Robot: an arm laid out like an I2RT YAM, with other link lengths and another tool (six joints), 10 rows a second.
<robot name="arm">
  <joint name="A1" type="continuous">
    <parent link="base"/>
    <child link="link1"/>
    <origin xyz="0 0 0.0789" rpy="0 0 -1.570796"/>
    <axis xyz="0 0 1"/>
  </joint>
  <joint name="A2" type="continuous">
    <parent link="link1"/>
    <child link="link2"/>
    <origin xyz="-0.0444 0.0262 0.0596" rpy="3.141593 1.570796 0"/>
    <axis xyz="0 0 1"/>
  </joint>
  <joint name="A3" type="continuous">
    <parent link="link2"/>
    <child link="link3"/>
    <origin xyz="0 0.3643 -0.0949" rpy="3.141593 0 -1.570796"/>
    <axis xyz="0 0 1"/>
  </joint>
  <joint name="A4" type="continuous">
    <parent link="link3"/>
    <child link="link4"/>
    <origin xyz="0.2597 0.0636 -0.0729" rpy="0 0 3.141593"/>
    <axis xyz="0 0 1"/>
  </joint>
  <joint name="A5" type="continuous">
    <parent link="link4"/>
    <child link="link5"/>
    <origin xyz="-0.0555 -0.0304 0.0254" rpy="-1.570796 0 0"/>
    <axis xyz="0 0 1"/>
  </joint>
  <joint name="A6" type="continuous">
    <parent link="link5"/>
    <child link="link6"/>
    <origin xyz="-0.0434 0 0.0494" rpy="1.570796 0 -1.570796"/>
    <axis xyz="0 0 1"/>
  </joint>
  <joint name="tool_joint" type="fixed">
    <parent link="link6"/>
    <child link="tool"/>
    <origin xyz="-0.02 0.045 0.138" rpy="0.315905 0 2.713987"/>
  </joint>
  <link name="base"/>
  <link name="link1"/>
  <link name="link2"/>
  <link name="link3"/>
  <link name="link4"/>
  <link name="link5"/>
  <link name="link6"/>
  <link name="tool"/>
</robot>
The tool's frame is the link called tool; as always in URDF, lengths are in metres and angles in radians. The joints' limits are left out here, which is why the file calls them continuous.
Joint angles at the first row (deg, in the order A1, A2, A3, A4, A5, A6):
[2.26 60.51 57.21 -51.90 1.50 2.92]
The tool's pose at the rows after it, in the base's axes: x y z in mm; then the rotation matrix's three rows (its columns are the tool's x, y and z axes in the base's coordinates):
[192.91 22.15 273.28], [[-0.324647 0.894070 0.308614], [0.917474 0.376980 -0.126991], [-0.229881 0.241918 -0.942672]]
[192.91 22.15 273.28], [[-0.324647 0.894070 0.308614], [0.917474 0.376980 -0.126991], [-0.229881 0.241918 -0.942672]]
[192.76 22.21 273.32], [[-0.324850 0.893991 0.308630], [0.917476 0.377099 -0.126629], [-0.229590 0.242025 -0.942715]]
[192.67 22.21 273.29], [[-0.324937 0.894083 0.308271], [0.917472 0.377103 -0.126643], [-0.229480 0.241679 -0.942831]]
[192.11 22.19 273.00], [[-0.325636 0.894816 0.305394], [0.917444 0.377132 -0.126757], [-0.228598 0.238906 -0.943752]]
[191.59 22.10 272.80], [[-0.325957 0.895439 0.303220], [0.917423 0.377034 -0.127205], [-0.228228 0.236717 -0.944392]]
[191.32 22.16 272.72], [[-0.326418 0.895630 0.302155], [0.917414 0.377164 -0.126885], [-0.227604 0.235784 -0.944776]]
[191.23 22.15 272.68], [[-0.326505 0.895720 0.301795], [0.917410 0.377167 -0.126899], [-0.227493 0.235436 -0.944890]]
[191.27 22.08 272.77], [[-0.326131 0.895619 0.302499], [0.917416 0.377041 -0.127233], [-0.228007 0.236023 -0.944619]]
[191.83 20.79 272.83], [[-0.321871 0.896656 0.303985], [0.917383 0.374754 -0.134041], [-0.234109 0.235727 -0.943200]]
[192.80 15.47 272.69], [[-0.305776 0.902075 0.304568], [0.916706 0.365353 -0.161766], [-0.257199 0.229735 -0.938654]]
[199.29 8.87 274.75], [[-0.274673 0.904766 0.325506], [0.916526 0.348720 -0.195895], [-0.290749 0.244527 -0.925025]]
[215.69 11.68 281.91], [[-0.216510 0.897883 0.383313], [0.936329 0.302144 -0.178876], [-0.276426 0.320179 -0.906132]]
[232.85 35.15 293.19], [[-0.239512 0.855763 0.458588], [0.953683 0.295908 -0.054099], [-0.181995 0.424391 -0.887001]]
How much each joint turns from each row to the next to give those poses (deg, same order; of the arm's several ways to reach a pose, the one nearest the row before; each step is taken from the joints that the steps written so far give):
[0.00 0.00 0.00 0.00 0.00 0.00]
[0.00 0.00 0.00 0.00 0.00 0.00]
[0.00 -0.02 0.00 -0.02 -0.03 0.00]
[0.00 0.00 0.00 -0.02 0.01 0.00]
[0.00 0.02 0.00 -0.16 0.00 0.00]
[0.00 0.00 0.00 -0.13 0.02 0.00]
[0.00 0.00 0.00 -0.06 -0.02 0.00]
[0.00 0.00 0.00 -0.02 -0.01 0.00]
[0.00 -0.02 0.00 0.02 0.03 0.00]
[0.00 0.00 0.00 0.11 0.41 0.00]
[0.00 0.00 0.00 0.13 1.69 0.00]
[0.00 0.00 0.00 1.48 2.20 0.24]
[0.00 0.02 0.00 3.89 0.03 2.97]
[0.00 0.15 0.00 4.79 -6.56 2.62]

